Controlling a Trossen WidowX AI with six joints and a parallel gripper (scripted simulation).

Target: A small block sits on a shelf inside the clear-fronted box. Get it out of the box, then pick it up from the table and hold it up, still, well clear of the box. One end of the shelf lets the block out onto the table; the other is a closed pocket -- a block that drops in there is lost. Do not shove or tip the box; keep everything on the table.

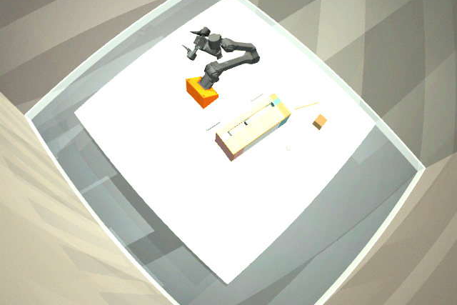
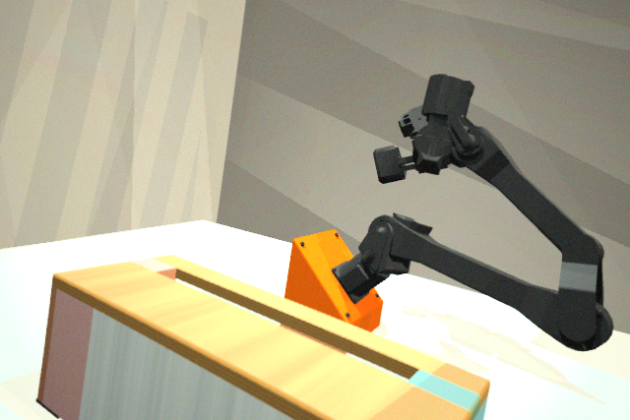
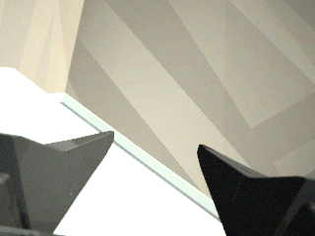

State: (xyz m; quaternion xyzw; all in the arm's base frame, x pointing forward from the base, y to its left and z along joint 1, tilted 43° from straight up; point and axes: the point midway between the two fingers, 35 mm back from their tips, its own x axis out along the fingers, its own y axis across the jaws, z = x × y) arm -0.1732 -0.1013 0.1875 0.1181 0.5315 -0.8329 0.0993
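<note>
My gripper tip is 510 mm short of the box and 220 mm above it. Round my gripper tip: tan block 770 mm ahead, 310 mm to the left, 260 mm below; thin stick 650 mm ahead, 340 mm to the left, 280 mm below; grey block 520 mm ahead, 20 mm to the right, 200 mm below.
</note>
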